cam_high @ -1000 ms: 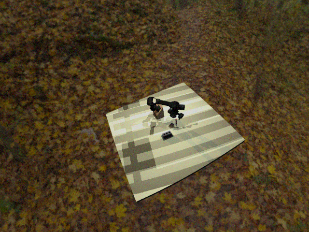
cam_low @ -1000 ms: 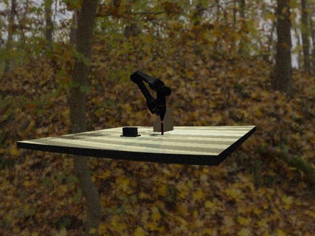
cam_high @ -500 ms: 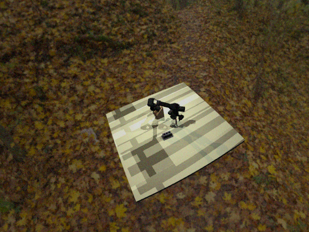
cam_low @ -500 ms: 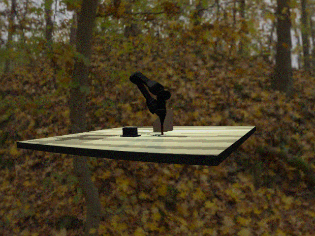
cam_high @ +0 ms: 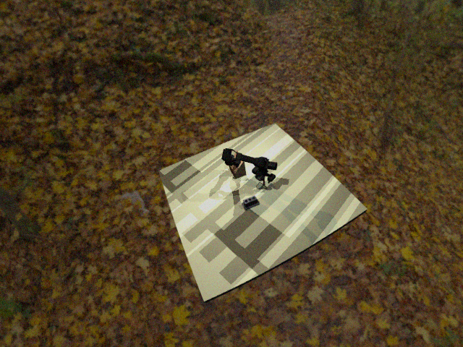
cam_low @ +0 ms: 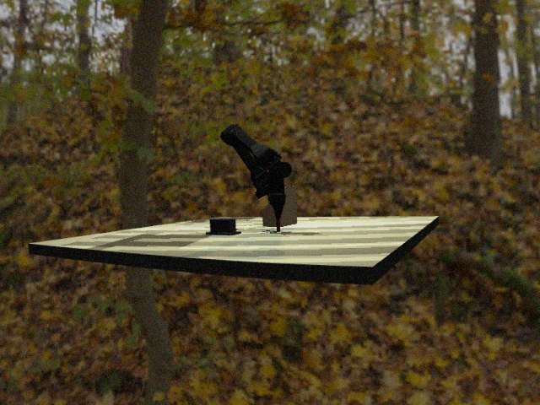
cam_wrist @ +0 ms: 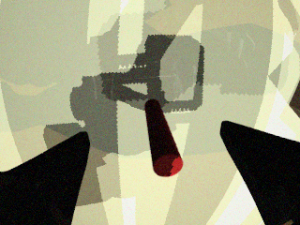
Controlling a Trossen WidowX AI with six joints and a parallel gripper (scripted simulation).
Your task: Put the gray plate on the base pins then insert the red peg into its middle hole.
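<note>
My gripper tip is 10 mm above the red peg. The rest, counted from my gripper tip: dark base (180 mm to the right, 120 mm ahead, 40 mm below); gray plate (170 mm to the right, 120 mm ahead).
</note>
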